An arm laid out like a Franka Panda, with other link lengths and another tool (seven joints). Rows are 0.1 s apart.
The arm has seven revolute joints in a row. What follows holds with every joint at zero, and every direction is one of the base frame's. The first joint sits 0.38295 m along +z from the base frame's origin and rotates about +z. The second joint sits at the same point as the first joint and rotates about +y. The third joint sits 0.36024 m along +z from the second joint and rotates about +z. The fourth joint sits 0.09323 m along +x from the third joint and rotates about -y. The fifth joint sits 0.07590 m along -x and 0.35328 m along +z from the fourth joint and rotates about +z. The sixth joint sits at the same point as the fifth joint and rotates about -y. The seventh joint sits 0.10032 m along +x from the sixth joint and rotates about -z. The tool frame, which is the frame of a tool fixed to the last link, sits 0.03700 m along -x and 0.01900 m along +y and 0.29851 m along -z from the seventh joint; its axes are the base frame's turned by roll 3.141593, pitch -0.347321 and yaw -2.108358 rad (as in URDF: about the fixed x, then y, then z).
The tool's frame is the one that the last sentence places.
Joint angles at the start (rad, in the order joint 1, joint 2, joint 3, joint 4, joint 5, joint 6, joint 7):
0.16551 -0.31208 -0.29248 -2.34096 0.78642 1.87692 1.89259
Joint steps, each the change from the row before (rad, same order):
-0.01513 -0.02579 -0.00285 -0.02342 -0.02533 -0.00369 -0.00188
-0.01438 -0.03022 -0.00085 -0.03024 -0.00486 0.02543 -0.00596
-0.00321 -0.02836 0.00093 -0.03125 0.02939 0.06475 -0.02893
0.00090 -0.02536 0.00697 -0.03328 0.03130 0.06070 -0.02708
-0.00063 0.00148 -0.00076 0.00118 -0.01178 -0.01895 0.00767
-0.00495 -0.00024 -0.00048 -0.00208 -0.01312 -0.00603 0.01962
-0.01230 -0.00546 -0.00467 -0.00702 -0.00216 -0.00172 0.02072
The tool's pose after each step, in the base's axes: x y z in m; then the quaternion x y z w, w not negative. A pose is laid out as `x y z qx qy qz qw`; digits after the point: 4 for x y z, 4 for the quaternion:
0.4617 0.1276 0.4428 -0.4836 -0.6865 -0.4229 0.3406
0.4582 0.1179 0.4426 -0.4885 -0.6854 -0.4295 0.3274
0.4660 0.1110 0.4484 -0.4876 -0.6845 -0.4513 0.3001
0.4706 0.1087 0.4516 -0.4856 -0.6839 -0.4684 0.2777
0.4657 0.1107 0.4487 -0.4855 -0.6848 -0.4620 0.2861
0.4632 0.1079 0.4449 -0.4936 -0.6811 -0.4565 0.2899
0.4620 0.1003 0.4431 -0.5061 -0.6703 -0.4581 0.2911

